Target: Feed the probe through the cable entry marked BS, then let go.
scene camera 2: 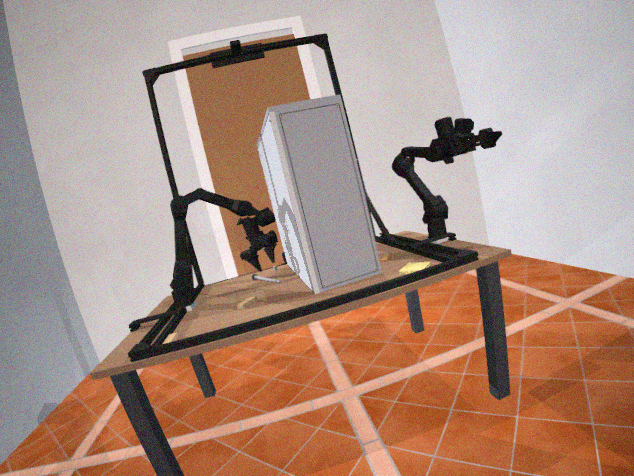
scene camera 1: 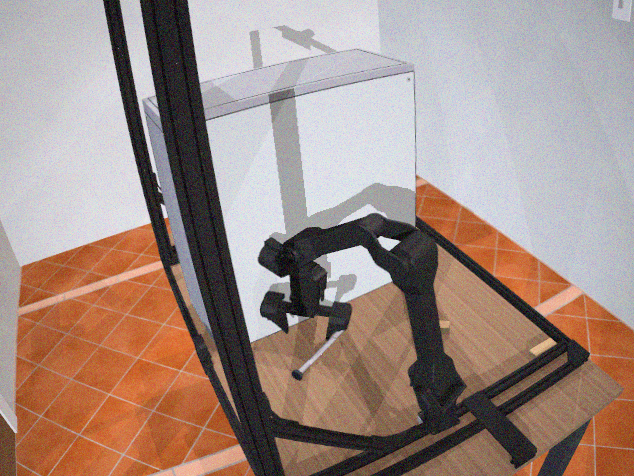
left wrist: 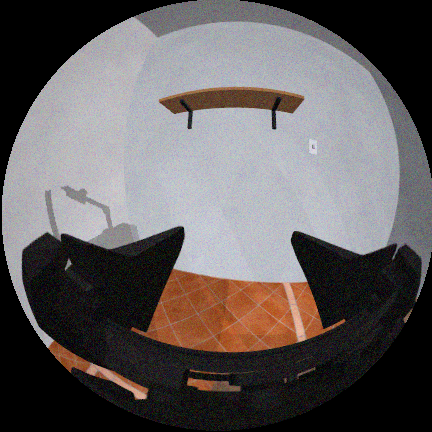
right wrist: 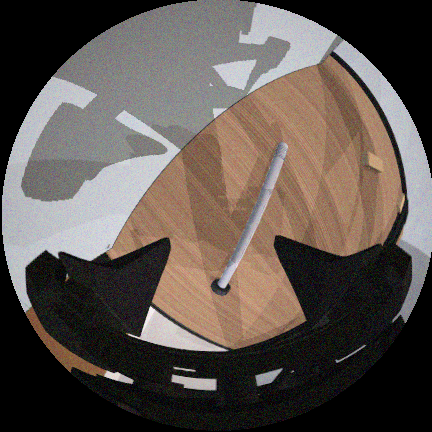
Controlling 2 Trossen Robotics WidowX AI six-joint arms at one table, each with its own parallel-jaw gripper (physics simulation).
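Seen in the pictures: left gripper, fingertip midpoint: (scene camera 2: 490,134) (left wrist: 239,234); right gripper, fingertip midpoint: (scene camera 2: 267,267) (scene camera 1: 307,335) (right wrist: 222,242); left arm's base, link origin: (scene camera 2: 438,236); right arm's base, link origin: (scene camera 2: 185,304) (scene camera 1: 438,418).
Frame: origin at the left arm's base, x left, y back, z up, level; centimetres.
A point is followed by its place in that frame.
The probe, a thin pale grey rod with a dark round end (scene camera 1: 320,353) @[x -22.9, y -68.0, z -0.7 cm] (scene camera 2: 266,279) @[x -20.5, y -66.9, z -0.9 cm] (right wrist: 252,220) @[x -21.3, y -66.5, z -0.5 cm], lies on the table in front of the tall grey-white cabinet (scene camera 1: 358,143) (scene camera 2: 332,194). My right gripper (scene camera 1: 307,327) @[x -24.1, y -64.9, z 3.1 cm] (scene camera 2: 265,263) @[x -24.1, y -64.9, z 3.1 cm] (right wrist: 222,242) @[x -24.1, y -64.9, z 3.1 cm] is open and empty, pointing down above the probe. In the right wrist view the dark end shows between the fingers, lower in the picture, and the rod runs up and right beyond the fingertips. My left gripper (scene camera 2: 492,137) @[x 35.0, y 1.0, z 32.4 cm] (left wrist: 239,234) @[x 35.0, y 1.0, z 32.4 cm] is open and empty, raised far from the probe at the right. The BS mark and its cable entry cannot be made out.
A black frame (scene camera 1: 184,153) @[x -49.3, y -96.8, z 64.9 cm] (scene camera 2: 163,138) @[x -48.0, y -94.9, z 69.1 cm] rises around the table. The cabinet stands between the two arms. Small yellowish pieces (scene camera 1: 444,324) @[x 5.2, y -77.9, z -0.4 cm] (scene camera 2: 248,301) @[x 4.2, y -75.6, z -0.6 cm] (right wrist: 375,162) @[x 3.1, y -76.1, z -0.4 cm] lie on the table, and a flat yellow piece (scene camera 2: 414,267) @[x 23.1, y -26.3, z -0.9 cm] lies right of the cabinet in scene camera 2.
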